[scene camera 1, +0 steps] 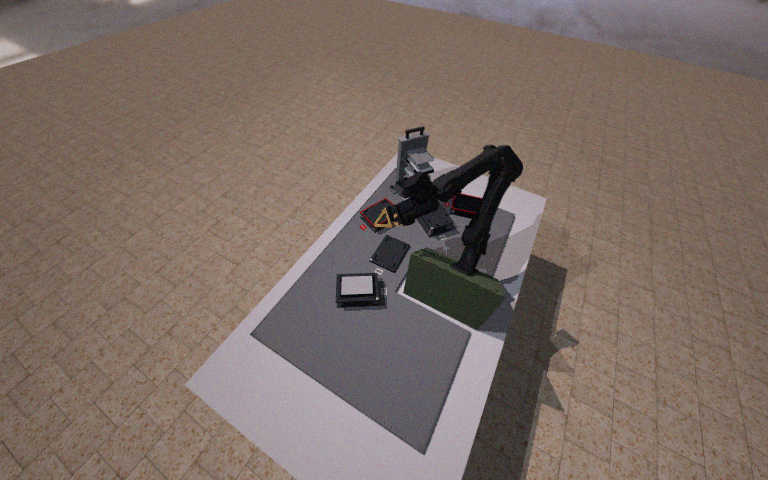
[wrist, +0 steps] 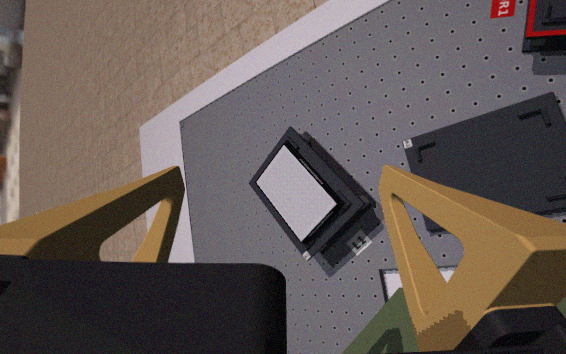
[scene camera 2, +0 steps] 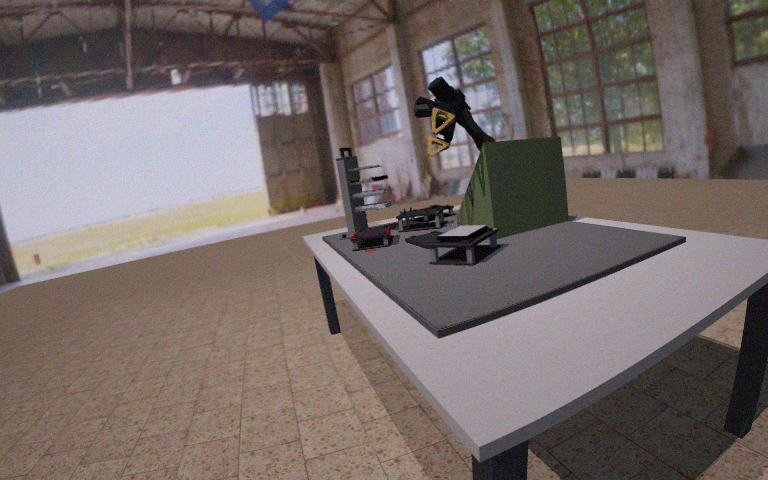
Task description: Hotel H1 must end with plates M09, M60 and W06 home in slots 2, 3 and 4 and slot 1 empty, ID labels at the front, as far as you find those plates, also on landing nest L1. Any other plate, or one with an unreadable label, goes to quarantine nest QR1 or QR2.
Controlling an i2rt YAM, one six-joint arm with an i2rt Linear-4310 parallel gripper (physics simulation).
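Frame: origin at the arm's base, x right, y ahead, z up, level; metres.
Seen in the pictures: gripper, between the fingertips: (scene camera 1: 382, 224) (wrist: 281, 176) (scene camera 2: 432, 144); arm's base, origin of its link: (scene camera 1: 464, 269) (scene camera 2: 512, 177).
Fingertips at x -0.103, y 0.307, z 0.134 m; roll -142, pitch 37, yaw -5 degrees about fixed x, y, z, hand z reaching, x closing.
Observation:
Pixels of each thing's middle, then the offset from my fingertips to it. Level surfaces: height alone.
- white-topped plate, middle of its body: (wrist: 295, 191) (scene camera 2: 463, 233) (scene camera 1: 357, 285) dx -0.150, dy +0.003, dz -0.233 m
- dark landing nest L1, middle of its body: (wrist: 305, 191) (scene camera 2: 464, 244) (scene camera 1: 357, 289) dx -0.150, dy +0.003, dz -0.262 m
- Hotel H1, middle of its body: (scene camera 2: 361, 189) (scene camera 1: 414, 166) dx +0.478, dy +0.151, dz -0.115 m
- Red-outlined quarantine nest QR1, middle of its body: (scene camera 2: 372, 237) (scene camera 1: 380, 214) dx +0.234, dy +0.172, dz -0.267 m
- red-outlined nest, middle of its body: (scene camera 2: 431, 212) (scene camera 1: 468, 205) dx +0.555, dy -0.147, dz -0.267 m
- low dark nest, middle of its body: (wrist: 486, 167) (scene camera 2: 433, 238) (scene camera 1: 390, 252) dx +0.086, dy +0.010, dz -0.281 m
- dark nest with posts, middle of its body: (scene camera 2: 421, 217) (scene camera 1: 432, 216) dx +0.366, dy -0.044, dz -0.252 m
- grey mat, height of its surface: dz -0.289 m
A white-topped plate (scene camera 1: 356, 284) (scene camera 2: 464, 232) (wrist: 296, 192) lies on dark landing nest L1 (scene camera 2: 470, 255); I see no readable ID on it. Hotel H1 (scene camera 1: 404, 155) (scene camera 2: 353, 195) is a grey upright column with a handle and several shelves. One upper shelf looks darker in scene camera 2; I cannot tell whether a plate is on it. Red-outlined quarantine nest QR1 (scene camera 1: 370, 208) (scene camera 2: 371, 233) (wrist: 545, 35) is near the hotel; another red-outlined nest (scene camera 1: 467, 203) is farther right. My gripper (scene camera 1: 389, 218) (scene camera 2: 439, 133) (wrist: 281, 176) is open and empty, high above the table.
A low dark nest (scene camera 1: 390, 253) (wrist: 480, 160) lies between L1 and QR1. Another dark nest with posts (scene camera 1: 437, 219) (scene camera 2: 424, 215) stands beside the arm's forearm. The green arm base block (scene camera 1: 453, 288) (scene camera 2: 526, 186) stands at the mat's side. The grey mat (scene camera 1: 362, 362) (scene camera 2: 543, 277) lies on the white table.

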